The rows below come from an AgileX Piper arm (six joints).
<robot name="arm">
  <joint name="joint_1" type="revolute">
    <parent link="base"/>
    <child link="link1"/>
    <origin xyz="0 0 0.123"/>
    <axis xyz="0 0 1"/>
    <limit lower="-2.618" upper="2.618"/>
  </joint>
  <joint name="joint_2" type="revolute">
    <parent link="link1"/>
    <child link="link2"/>
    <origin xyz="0 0 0"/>
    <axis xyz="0 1 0"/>
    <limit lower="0" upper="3.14"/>
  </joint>
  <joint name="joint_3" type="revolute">
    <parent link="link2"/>
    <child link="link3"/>
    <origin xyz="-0.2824 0 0.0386"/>
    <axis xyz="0 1 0"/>
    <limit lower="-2.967" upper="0"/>
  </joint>
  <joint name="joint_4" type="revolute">
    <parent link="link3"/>
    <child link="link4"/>
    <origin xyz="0.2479 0 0.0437"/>
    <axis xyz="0.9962 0 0.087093"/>
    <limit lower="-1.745" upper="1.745"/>
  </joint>
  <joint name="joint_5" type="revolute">
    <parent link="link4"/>
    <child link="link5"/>
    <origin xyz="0 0 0"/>
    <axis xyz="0 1 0"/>
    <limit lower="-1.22" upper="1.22"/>
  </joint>
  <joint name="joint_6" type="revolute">
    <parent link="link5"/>
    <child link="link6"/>
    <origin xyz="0.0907 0 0.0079"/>
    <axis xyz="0.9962 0 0.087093"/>
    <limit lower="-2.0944" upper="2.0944"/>
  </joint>
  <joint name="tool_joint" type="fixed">
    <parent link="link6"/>
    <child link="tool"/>
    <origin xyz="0 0 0" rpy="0 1.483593 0"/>
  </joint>
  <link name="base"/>
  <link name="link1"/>
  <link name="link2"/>
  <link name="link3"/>
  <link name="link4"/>
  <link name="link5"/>
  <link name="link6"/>
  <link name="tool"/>
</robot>
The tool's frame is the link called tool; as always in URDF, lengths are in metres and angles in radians.
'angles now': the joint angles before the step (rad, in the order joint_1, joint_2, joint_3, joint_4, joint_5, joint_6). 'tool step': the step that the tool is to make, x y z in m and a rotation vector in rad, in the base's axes. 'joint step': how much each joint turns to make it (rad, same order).
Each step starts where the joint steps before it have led.
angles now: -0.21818, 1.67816, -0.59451, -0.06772, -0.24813, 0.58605
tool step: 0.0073, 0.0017, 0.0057, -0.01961, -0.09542, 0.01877
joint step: 0.00823, 0.00679, -0.00286, -0.00648, -0.10155, -0.00188
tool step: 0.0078, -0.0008, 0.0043, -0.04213, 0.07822, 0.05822
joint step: 0.00028, 0.00171, -0.06024, -0.07929, 0.12706, -0.00118
